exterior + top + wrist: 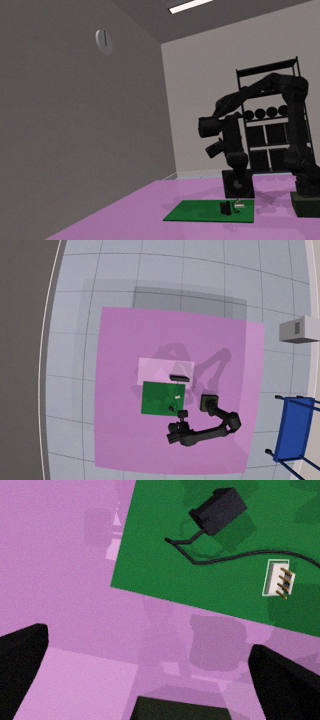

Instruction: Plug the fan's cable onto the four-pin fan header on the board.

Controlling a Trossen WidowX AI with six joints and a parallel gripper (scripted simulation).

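Now: the fan plug 60 mm ahead of my gripper tip, 50 mm to the right of it and 100 mm below it. From my gripper tip the other things lie so: green board 110 mm ahead, 120 mm to the right, 140 mm below; black fan 10 mm behind, 260 mm to the right, 70 mm below.
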